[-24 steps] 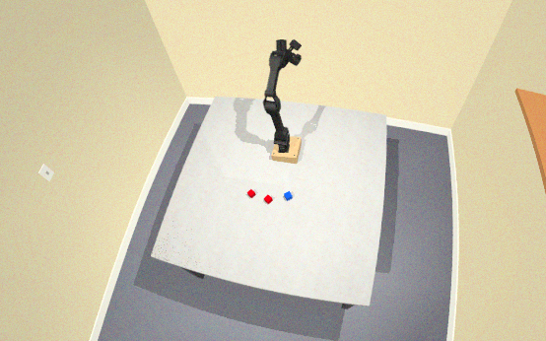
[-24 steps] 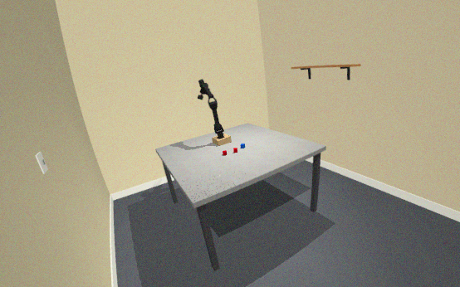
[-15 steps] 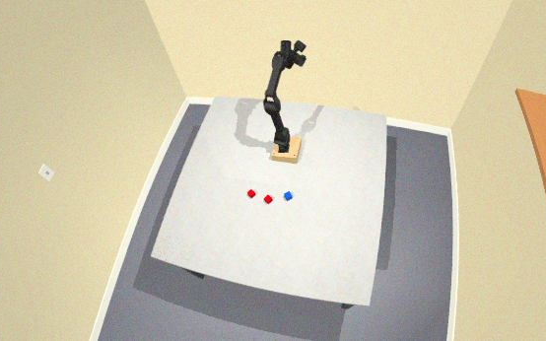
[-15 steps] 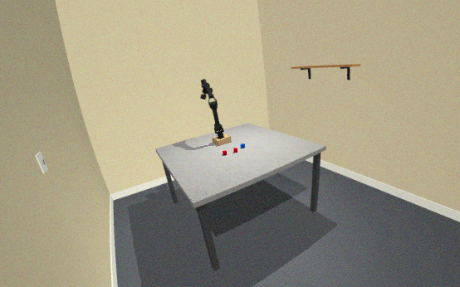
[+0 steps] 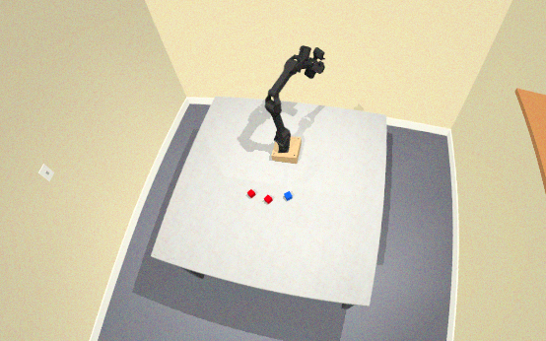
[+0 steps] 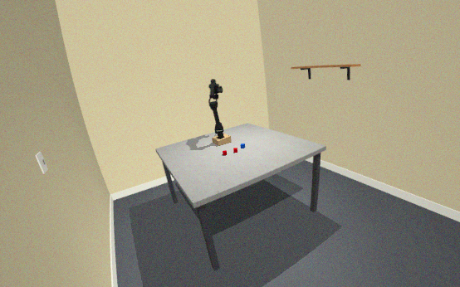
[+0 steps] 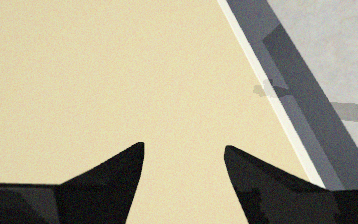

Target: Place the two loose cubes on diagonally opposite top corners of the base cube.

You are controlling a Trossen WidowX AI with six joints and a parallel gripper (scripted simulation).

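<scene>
The red cube is 62 cm ahead of my gripper tip, 40 cm to the right of it and 47 cm below it. The rest, counted from my gripper tip: blue cube: 62 cm ahead, 19 cm to the right, 47 cm below.
</scene>
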